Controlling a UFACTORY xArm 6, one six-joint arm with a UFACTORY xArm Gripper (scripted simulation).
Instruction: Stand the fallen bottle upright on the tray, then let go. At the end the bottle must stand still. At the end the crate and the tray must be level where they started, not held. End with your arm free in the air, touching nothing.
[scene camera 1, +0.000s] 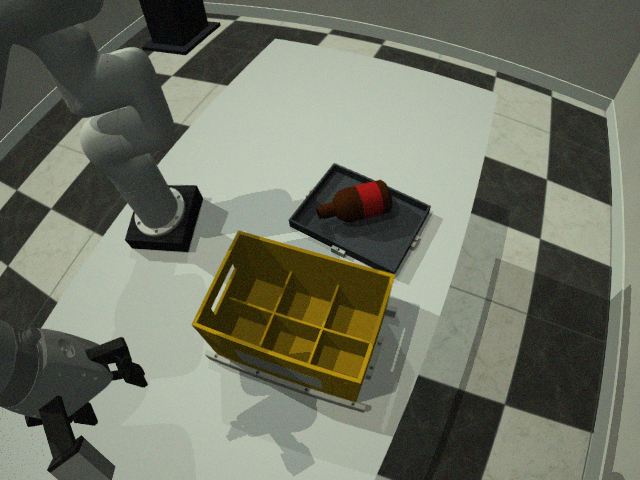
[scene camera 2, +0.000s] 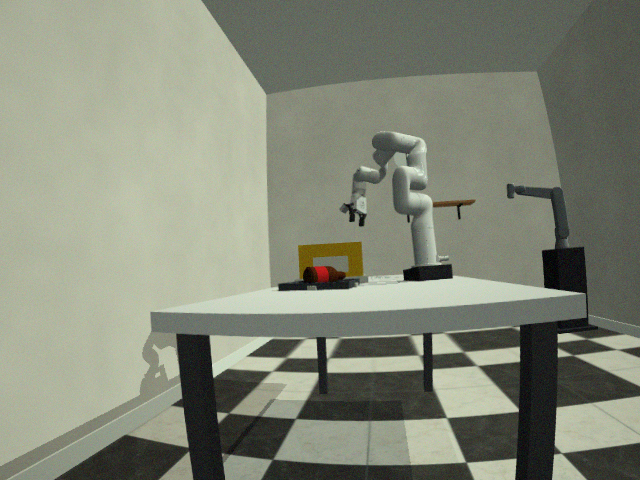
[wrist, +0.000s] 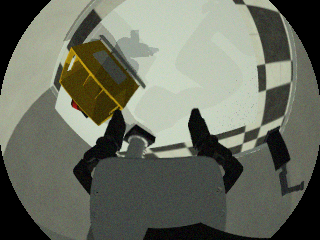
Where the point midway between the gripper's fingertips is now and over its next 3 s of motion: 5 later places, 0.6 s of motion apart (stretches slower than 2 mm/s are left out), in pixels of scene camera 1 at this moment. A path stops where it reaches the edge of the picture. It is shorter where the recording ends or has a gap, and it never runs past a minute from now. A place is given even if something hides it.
The gripper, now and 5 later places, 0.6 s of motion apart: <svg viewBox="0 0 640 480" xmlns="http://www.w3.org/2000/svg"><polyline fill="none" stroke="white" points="116,395 240,319 315,216 358,168 364,163 334,166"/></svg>
